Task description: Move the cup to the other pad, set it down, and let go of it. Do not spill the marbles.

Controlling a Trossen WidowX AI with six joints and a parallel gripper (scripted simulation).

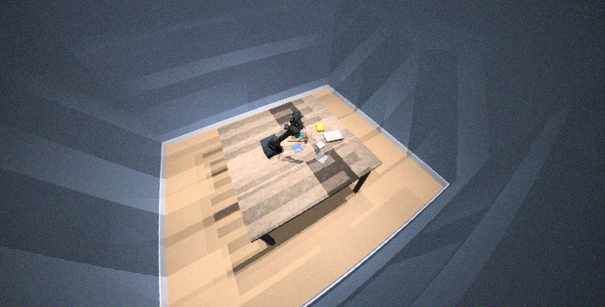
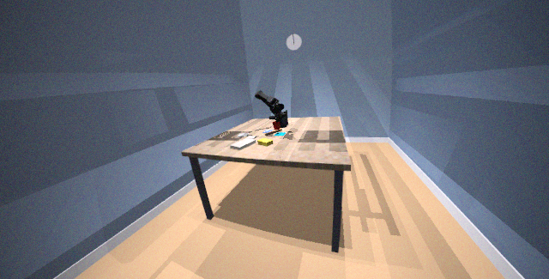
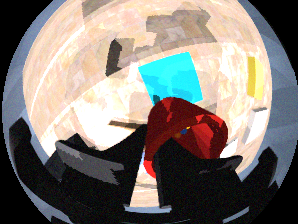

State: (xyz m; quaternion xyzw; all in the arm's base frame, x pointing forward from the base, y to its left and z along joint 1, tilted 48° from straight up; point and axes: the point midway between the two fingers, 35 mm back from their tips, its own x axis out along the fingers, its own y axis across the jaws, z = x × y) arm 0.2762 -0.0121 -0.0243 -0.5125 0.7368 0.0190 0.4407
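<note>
My gripper tip is now 5 cm short of the cyan pad, 1 cm to the right of it and 9 cm above it. From my gripper tip the other things lie so: brown stick 1 cm behind, 6 cm to the right, 8 cm below; blue pad 7 cm behind, 13 cm to the right, 9 cm below; red cup 2 cm ahead, 2 cm to the right.
</note>
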